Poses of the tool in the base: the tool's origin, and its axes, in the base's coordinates. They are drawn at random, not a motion.
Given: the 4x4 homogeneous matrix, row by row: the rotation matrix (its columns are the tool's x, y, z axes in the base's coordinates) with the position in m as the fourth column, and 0 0 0 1 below. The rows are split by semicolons.
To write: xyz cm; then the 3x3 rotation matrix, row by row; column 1 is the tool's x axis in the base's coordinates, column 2 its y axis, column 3 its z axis. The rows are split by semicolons. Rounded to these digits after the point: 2 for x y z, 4 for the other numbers.
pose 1, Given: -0.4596, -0.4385, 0.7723, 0.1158; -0.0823, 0.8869, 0.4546, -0.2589; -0.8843, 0.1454, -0.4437, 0.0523; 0, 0, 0, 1
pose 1, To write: 11.58, -25.89, 5.23; -0.4596, -0.4385, 0.7723; -0.0823, 0.8869, 0.4546; -0.8843, 0.1454, -0.4437
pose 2, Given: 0.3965, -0.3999, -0.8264, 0.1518; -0.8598, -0.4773, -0.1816, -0.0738; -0.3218, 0.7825, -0.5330, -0.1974; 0, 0, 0, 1
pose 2, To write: 15.18, -7.38, -19.74; 0.3965, -0.3999, -0.8264; -0.8598, -0.4773, -0.1816; -0.3218, 0.7825, -0.5330
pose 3, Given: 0.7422, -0.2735, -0.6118, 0.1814; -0.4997, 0.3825, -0.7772, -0.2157; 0.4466, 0.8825, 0.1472, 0.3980; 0, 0, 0, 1
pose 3, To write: 18.14, -21.57, 39.80; 0.7422, -0.2735, -0.6118; -0.4997, 0.3825, -0.7772; 0.4466, 0.8825, 0.1472
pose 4, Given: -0.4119, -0.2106, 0.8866, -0.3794; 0.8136, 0.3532, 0.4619, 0.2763; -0.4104, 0.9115, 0.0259, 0.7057; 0, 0, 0, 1
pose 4, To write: -37.94, 27.63, 70.57; -0.4119, -0.2106, 0.8866; 0.8136, 0.3532, 0.4619; -0.4104, 0.9115, 0.0259
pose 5, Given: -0.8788, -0.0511, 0.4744, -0.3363; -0.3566, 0.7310, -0.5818, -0.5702; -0.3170, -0.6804, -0.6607, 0.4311; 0, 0, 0, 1
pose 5, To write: -33.63, -57.02, 43.11; -0.8788, -0.0511, 0.4744; -0.3566, 0.7310, -0.5818; -0.3170, -0.6804, -0.6607
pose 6, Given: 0.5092, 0.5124, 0.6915, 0.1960; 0.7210, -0.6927, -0.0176, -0.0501; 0.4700, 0.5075, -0.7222, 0.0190; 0, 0, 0, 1
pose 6, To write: 19.60, -5.01, 1.90; 0.5092, 0.5124, 0.6915; 0.7210, -0.6927, -0.0176; 0.4700, 0.5075, -0.7222
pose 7, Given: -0.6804, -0.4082, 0.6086, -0.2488; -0.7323, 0.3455, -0.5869, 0.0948; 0.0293, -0.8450, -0.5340, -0.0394; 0, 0, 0, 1
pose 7, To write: -24.88, 9.48, -3.94; -0.6804, -0.4082, 0.6086; -0.7323, 0.3455, -0.5869; 0.0293, -0.8450, -0.5340
